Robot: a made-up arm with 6 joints.
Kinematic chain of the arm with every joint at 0, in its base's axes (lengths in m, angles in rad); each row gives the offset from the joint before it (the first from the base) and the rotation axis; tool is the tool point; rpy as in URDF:
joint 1: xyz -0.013 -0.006 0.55 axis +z
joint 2: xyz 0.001 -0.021 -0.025 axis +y
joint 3: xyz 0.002 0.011 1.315 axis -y
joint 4: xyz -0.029 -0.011 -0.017 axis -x
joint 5: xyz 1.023 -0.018 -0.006 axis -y
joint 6: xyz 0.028 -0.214 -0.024 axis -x
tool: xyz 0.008 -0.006 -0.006 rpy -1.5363 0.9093 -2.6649
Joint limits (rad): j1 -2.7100..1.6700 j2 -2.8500..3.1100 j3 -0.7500..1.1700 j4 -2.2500..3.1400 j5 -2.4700..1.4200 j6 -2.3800..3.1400
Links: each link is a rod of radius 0.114 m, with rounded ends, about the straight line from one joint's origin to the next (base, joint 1, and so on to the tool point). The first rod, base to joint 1, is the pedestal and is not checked.
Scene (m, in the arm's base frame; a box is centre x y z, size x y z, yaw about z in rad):
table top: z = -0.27
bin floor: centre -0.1 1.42 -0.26 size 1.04 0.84 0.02 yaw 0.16
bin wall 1: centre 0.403 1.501 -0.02 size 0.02 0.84 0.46 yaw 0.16
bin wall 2: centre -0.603 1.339 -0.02 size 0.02 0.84 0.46 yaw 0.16
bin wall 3: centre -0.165 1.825 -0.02 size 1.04 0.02 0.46 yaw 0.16
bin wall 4: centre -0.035 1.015 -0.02 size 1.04 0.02 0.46 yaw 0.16
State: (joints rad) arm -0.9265 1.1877 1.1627 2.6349 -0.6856 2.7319
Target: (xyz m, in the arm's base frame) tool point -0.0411 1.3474 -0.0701
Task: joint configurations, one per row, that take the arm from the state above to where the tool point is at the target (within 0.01 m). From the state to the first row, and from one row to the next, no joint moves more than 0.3 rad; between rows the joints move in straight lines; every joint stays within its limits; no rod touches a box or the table.
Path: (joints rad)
1: -0.6308 1.1390 0.9662 2.6912 -0.6866 2.7303
2: -0.3351 1.0903 0.7697 2.7476 -0.6876 2.7287
3: -0.0393 1.0416 0.5731 2.8039 -0.6886 2.7271
4: 0.2564 0.9929 0.3766 2.8603 -0.6896 2.7255
5: 0.5521 0.9442 0.1801 2.9166 -0.6906 2.7240
6: 0.8478 0.8955 -0.0164 2.9729 -0.6916 2.7224
7: 1.1436 0.8468 -0.2129 3.0293 -0.6926 2.7208
8: 1.4393 0.7981 -0.4095 3.0856 -0.6936 2.7192
9: 1.4400 1.0237 -0.3431 3.0702 -0.6874 2.7187
10: 1.4406 1.2492 -0.2768 3.0549 -0.6813 2.7183

